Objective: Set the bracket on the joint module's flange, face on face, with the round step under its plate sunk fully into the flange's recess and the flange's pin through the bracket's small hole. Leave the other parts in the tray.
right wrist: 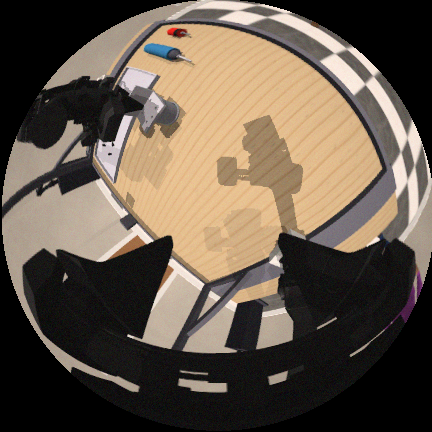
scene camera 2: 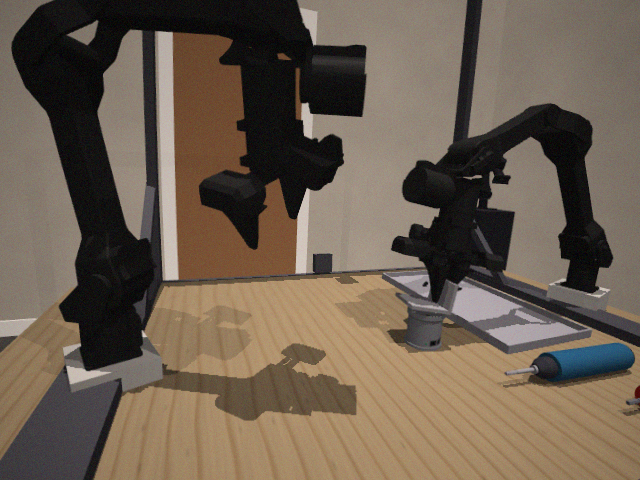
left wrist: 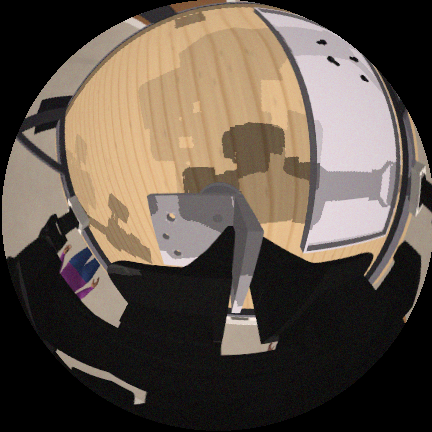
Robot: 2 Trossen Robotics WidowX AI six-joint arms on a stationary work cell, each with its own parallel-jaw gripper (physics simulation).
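Places are measured from the left arm's base along level axes (x right, y ahead, z up), in millimetres.
Pixels of known places: left gripper, fingertip midpoint: (right wrist: 142, 105) (scene camera 2: 437, 302) (left wrist: 236, 231); right gripper, fingertip midpoint: (right wrist: 226, 239) (scene camera 2: 274, 232); left arm's base, link origin: (right wrist: 96, 86) (scene camera 2: 579, 287); right arm's base, link origin: (scene camera 2: 111, 352) (left wrist: 73, 217).
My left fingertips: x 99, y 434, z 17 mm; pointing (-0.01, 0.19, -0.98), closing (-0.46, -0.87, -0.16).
Observation:
For each thing: its top centre in the pictures, then the offset to it from my left fingertips. "spot": a spot on its surface instead.
- grey joint module, top centre: (left wrist: 207, 234) (scene camera 2: 426, 307) (right wrist: 150, 108) dz -4, dx +3, dy +25 mm
- pale tray, top centre: (scene camera 2: 468, 296) (right wrist: 111, 122) dz -52, dx +63, dy -228 mm
- blue tool, surface spot: (scene camera 2: 589, 361) spot: dz -36, dx -209, dy -80 mm
- red tool, surface spot: (scene camera 2: 637, 395) spot: dz -55, dx -269, dy -75 mm
The grey bracket (scene camera 2: 421, 303) (left wrist: 197, 212) (right wrist: 151, 112) is over the top of the grey joint module (scene camera 2: 423, 330) (left wrist: 220, 187) (right wrist: 172, 114), which stands on the table. Its plate looks slightly sloped in the scene view, with holes showing in the left wrist view. My left gripper (scene camera 2: 438, 299) (left wrist: 236, 231) is shut on the bracket's upright wall. The plate hides the flange, recess, pin and step, so I cannot tell whether the faces touch. My right gripper (scene camera 2: 272, 232) (right wrist: 226, 239) is open and empty, high above the table at the picture's left.
A pale tray (scene camera 2: 547, 341) (left wrist: 313, 150) lies beside the module, with several small black parts (left wrist: 332, 61) (right wrist: 107, 145) in it. A blue tool (scene camera 2: 589, 361) (right wrist: 160, 51) and a red tool (scene camera 2: 637, 395) (right wrist: 176, 32) lie on the table at the scene view's right.

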